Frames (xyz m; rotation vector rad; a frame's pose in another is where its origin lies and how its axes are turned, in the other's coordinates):
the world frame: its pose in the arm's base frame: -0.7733 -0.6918 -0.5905 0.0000 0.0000 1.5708
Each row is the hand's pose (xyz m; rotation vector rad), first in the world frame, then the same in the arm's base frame.
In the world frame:
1: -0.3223 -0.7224 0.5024 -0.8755 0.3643 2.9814
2: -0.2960 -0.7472 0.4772 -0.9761 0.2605 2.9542
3: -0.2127 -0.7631 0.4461 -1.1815 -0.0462 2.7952
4: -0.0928 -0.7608 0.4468 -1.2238 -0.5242 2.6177
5: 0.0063 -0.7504 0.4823 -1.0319 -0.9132 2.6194
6: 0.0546 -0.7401 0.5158 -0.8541 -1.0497 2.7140
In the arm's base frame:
1: -0.0509 -1.0141 -0.0881 0.6317 0.2605 -1.5296
2: -0.0261 -0.9878 -0.1133 0.6332 0.3664 -1.5281
3: -0.0102 -0.9045 -0.1444 0.6092 0.6587 -1.5867
4: -0.0125 -0.7846 -0.1437 0.3958 0.9890 -1.6519
5: -0.0229 -0.6855 -0.1082 0.0666 1.0913 -1.6210
6: -0.0332 -0.6372 -0.0747 -0.1059 1.0303 -1.5583

